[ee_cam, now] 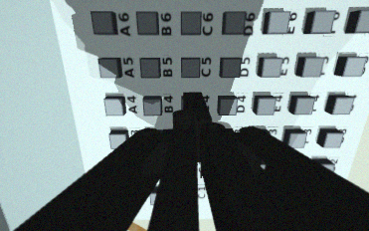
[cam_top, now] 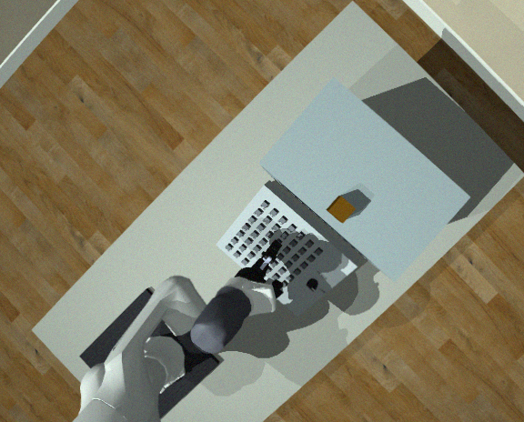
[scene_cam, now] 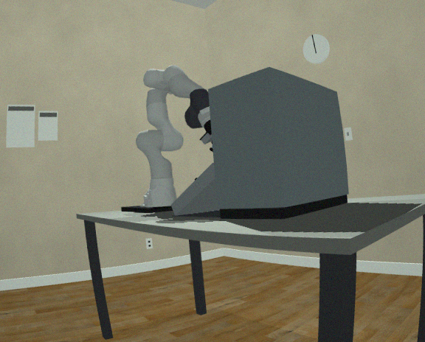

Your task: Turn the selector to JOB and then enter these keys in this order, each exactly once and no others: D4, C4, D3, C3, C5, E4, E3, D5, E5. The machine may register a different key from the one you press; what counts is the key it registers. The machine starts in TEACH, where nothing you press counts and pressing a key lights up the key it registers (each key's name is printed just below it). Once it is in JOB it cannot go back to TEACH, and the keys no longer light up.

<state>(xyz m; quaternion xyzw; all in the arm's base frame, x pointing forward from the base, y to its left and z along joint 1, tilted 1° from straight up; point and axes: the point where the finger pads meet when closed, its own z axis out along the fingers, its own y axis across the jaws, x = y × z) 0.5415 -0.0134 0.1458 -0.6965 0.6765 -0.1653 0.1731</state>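
The key D4 lies 50 mm below my hand and 10 mm behind it. The rest, counted from my hand: D5 key (50 mm below, 30 mm to the right, 10 mm behind); then key C5 (40 mm below, 30 mm to the right, 20 mm ahead); then key D6 (70 mm to the right, 50 mm below, 10 mm behind).
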